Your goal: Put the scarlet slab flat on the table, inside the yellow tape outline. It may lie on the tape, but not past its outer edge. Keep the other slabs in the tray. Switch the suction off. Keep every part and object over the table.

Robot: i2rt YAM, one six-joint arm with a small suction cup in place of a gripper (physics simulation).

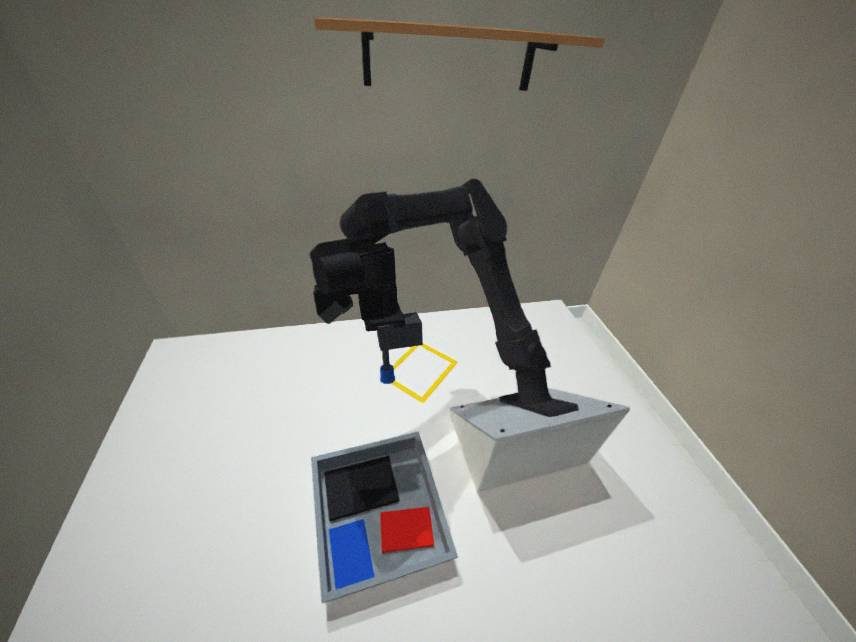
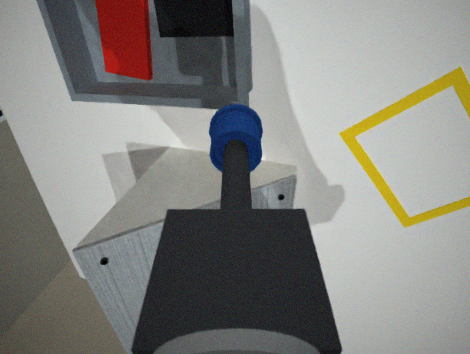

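Where they show: end effector, tool point: (image 1: 387, 379) (image 2: 235, 129); arm's base, origin of the base link: (image 1: 534, 404).
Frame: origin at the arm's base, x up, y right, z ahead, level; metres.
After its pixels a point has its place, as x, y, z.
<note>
The scarlet slab (image 1: 406, 529) {-0.101, -0.126, 0.318} (image 2: 125, 37) {-0.101, -0.119, 0.318} lies flat in the grey tray (image 1: 318, 532) {-0.064, -0.098, 0.469} (image 2: 150, 98) {-0.064, -0.076, 0.255}, on the side toward the robot base. A blue slab (image 1: 350, 554) {-0.100, -0.138, 0.423} lies beside it in the tray, and a black slab (image 1: 360, 487) {-0.100, -0.026, 0.386} (image 2: 196, 17) {-0.100, -0.020, 0.336} lies at the tray's far end. The yellow tape outline (image 1: 439, 381) {-0.113, 0.195, 0.141} (image 2: 378, 179) {-0.113, 0.198, 0.144} is on the table beyond the tray, with no slab inside it. My gripper, a blue suction cup (image 1: 387, 375) (image 2: 236, 135), is open and bears nothing. It hangs in the air above the table, away from the tray.
The arm stands on a grey angled base block (image 1: 484, 449) {0.030, -0.076, 0.159} (image 2: 125, 270) {0.072, -0.067, 0.108} to the right of the tray and the outline. The white table (image 1: 172, 428) {-0.114, 0.225, 0.776} has its right edge beyond the base. A wooden shelf (image 1: 456, 31) is fixed high on the back wall.
</note>
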